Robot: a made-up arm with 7 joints. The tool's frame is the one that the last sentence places.
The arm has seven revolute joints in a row. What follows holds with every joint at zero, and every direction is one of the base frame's.
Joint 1 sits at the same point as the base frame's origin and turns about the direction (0, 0.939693, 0.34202).
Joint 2 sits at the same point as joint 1 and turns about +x.
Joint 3 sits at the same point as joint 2 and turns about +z.
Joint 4 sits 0.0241 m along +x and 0.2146 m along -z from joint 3 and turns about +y.
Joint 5 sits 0.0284 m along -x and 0.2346 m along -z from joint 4 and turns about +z.
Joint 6 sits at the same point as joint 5 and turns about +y.
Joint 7 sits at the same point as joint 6 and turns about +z.
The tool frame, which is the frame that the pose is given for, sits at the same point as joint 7; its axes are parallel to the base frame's.
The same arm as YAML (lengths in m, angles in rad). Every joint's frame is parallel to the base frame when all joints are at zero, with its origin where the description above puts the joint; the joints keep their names.
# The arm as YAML. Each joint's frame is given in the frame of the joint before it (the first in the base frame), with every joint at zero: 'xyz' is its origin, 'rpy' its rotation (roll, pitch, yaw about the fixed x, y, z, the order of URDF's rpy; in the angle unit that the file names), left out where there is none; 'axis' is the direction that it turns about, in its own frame. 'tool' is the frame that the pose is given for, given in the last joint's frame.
units:
  length: m
  angle: rad
joints:
  - name: joint 1
    type: revolute
    origin:
      xyz: [0.0, 0.0, 0.0]
    axis: [0.0, 0.9397, 0.342]
  - name: joint 2
    type: revolute
    origin:
      xyz: [0.0, 0.0, 0.0]
    axis: "+x"
  - name: joint 3
    type: revolute
    origin:
      xyz: [0.0, 0.0, 0.0]
    axis: "+z"
  - name: joint 4
    type: revolute
    origin:
      xyz: [0.0241, 0.0, -0.2146]
    axis: "+y"
  - name: joint 5
    type: revolute
    origin:
      xyz: [-0.0284, 0.0, -0.2346]
    axis: "+z"
  - name: joint 6
    type: revolute
    origin:
      xyz: [0.0, 0.0, 0.0]
    axis: "+y"
  - name: joint 7
    type: revolute
    origin:
      xyz: [0.0, 0.0, 0.0]
    axis: "+z"
tool:
  origin:
    xyz: [0.0, 0.0, 0.0]

